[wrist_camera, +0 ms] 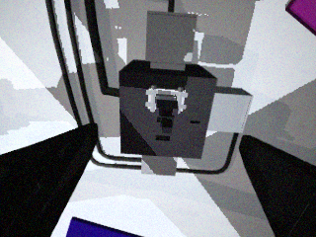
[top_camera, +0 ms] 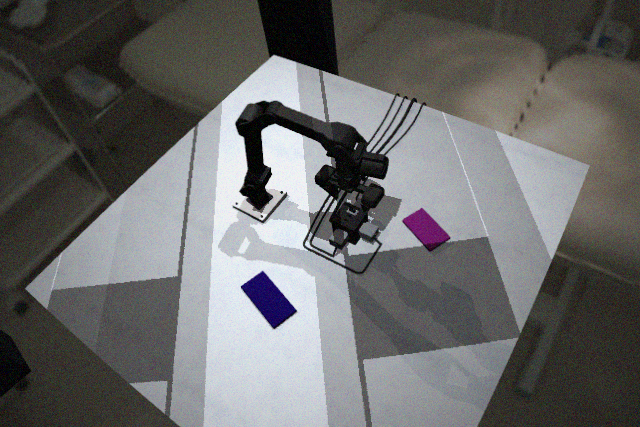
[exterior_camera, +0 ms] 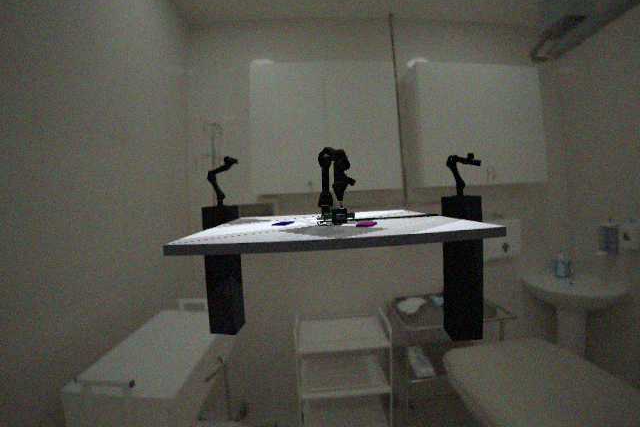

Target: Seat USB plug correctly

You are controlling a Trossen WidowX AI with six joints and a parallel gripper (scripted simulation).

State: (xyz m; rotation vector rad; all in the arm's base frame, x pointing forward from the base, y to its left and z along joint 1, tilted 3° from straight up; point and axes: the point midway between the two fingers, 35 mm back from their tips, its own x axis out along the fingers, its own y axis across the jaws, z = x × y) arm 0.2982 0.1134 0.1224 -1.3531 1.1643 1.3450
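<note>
My gripper tip is 30 mm above the dark USB plug. Also, from my gripper tip: magenta card: 170 mm ahead, 130 mm to the left, 110 mm below; dark blue card: 330 mm to the right, 110 mm below, 30 mm behind.
</note>
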